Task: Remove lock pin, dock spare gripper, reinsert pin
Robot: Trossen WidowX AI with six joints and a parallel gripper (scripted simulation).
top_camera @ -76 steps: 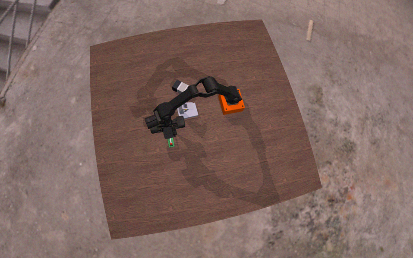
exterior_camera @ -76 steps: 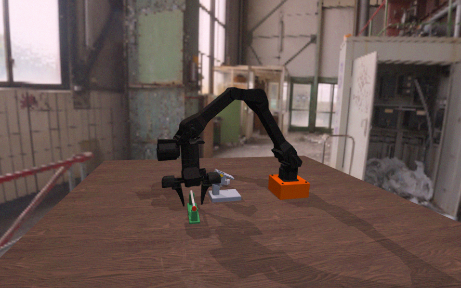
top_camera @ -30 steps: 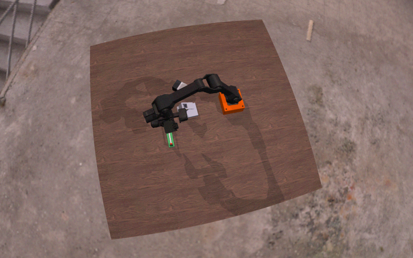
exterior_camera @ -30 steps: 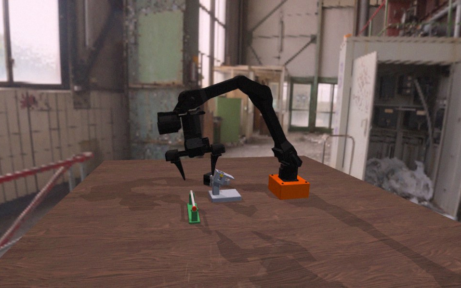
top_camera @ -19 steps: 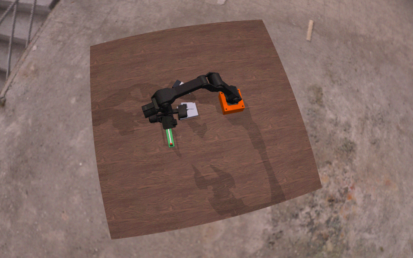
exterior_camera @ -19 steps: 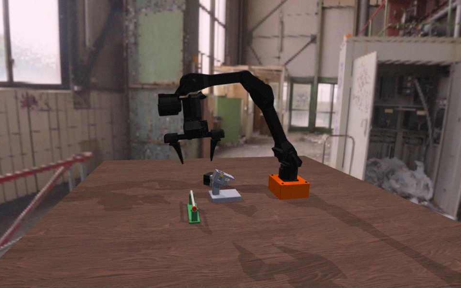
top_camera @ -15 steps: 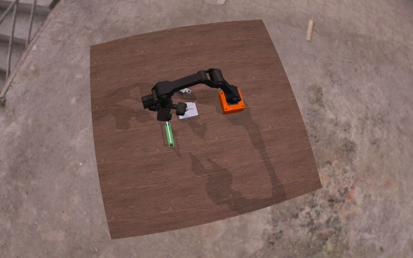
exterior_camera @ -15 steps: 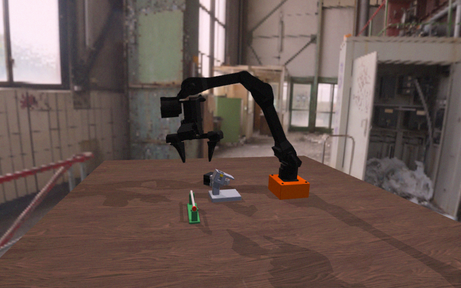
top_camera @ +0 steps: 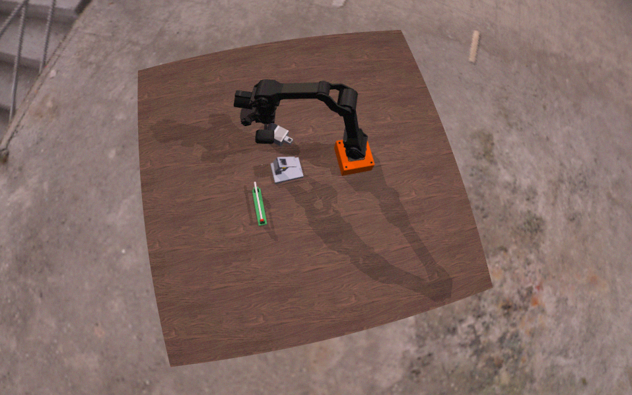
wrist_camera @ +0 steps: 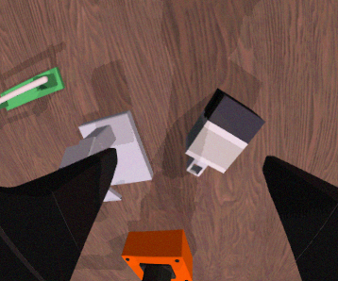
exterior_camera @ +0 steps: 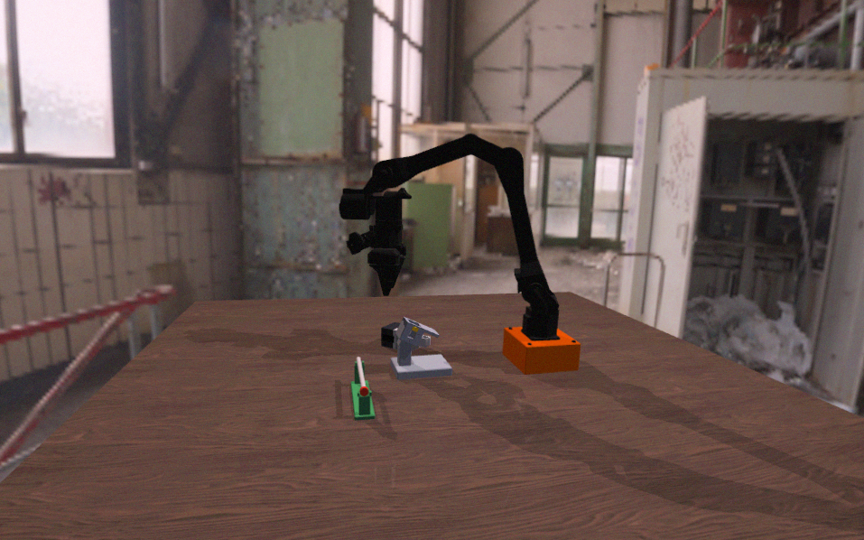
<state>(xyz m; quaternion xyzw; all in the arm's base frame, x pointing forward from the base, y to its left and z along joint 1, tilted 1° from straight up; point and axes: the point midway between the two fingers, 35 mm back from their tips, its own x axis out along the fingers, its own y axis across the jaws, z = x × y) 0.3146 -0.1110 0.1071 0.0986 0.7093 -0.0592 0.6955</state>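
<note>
The spare gripper is 120 mm below my gripper tip, 50 mm behind it and 20 mm to the right of it. Also, from my gripper tip: grey mount: 120 mm to the left, 90 mm below, 40 mm behind; green stand: 240 mm to the left, 110 mm below, 70 mm ahead.
</note>
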